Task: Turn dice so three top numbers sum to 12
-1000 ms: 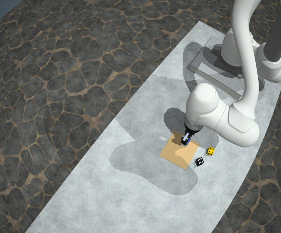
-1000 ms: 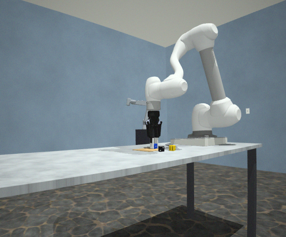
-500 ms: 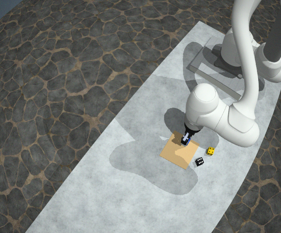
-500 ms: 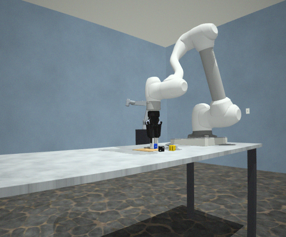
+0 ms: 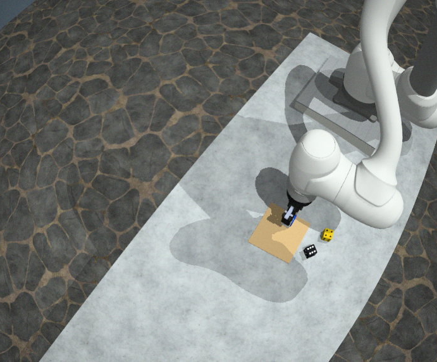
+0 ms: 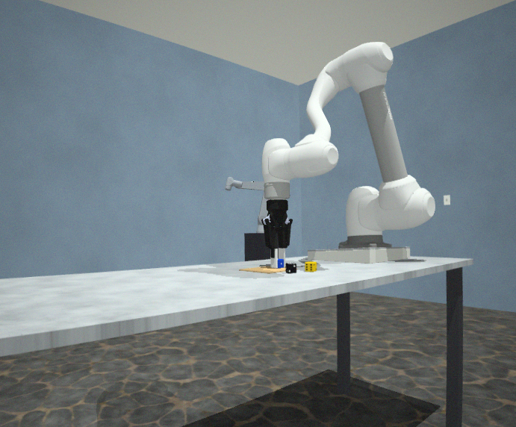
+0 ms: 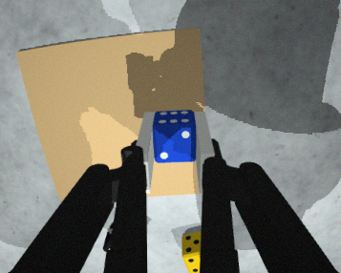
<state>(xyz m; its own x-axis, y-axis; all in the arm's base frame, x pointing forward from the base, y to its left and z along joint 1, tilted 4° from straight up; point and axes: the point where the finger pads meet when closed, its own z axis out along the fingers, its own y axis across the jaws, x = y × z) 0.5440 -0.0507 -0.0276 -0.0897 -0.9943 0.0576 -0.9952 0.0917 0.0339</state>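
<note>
The blue die lies 20 mm below my hand. Also, from my hand: black die: 110 mm to the left, 60 mm ahead, 20 mm below; then tan mat: 50 mm ahead, 40 mm below; then yellow die: 130 mm to the left, 20 mm below, 10 mm behind.
</note>
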